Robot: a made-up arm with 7 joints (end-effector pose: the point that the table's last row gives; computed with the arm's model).
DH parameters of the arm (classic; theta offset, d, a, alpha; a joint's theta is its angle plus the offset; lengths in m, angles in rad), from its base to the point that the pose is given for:
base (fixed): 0 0.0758 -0.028 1.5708
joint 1: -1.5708 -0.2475 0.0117 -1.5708
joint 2: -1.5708 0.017 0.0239 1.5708
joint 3: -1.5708 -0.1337 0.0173 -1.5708
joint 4: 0 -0.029 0.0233 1.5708
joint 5: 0 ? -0.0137 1.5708
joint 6: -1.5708 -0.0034 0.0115 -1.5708
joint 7: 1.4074 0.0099 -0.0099 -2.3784
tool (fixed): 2.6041 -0.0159 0 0
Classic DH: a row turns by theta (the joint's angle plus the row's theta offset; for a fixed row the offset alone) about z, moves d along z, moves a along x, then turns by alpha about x.
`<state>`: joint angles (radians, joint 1 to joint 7).
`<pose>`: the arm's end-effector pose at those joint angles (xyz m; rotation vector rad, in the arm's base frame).
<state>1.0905 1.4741 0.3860 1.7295 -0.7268 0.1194 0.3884</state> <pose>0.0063 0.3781 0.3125 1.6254 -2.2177 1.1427</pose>
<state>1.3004 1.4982 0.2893 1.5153 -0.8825 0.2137 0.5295</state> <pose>-0.0209 0.4306 0.3146 1.6604 -1.8013 1.5389</pose>
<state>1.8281 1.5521 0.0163 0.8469 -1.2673 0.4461 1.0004</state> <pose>-0.0741 0.5718 0.2335 1.0592 -0.5253 2.0583</pose>
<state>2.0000 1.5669 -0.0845 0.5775 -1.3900 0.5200 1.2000</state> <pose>-0.0737 0.6068 0.1752 0.6944 -0.1168 2.0081</pose>
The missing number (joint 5, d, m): -0.2354
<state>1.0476 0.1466 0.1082 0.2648 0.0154 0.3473 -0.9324</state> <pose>0.3093 0.3183 -0.0892 0.6355 -0.4549 2.0158</pose>
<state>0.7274 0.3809 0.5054 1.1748 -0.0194 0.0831 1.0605</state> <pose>0.2599 0.4368 0.0365 -0.4528 -0.9457 0.6194</pose>
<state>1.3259 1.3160 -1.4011 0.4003 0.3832 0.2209 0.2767</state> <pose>0.1517 0.6001 0.0864 1.1753 -0.4243 1.2593</pose>
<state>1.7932 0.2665 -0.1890 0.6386 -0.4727 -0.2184 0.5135</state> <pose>0.2952 0.3274 0.2946 0.0416 -1.7916 0.4309</pose>
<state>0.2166 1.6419 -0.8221 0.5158 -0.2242 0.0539 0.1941</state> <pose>0.0797 0.6231 0.0539 1.9645 -0.0629 0.3257</pose>
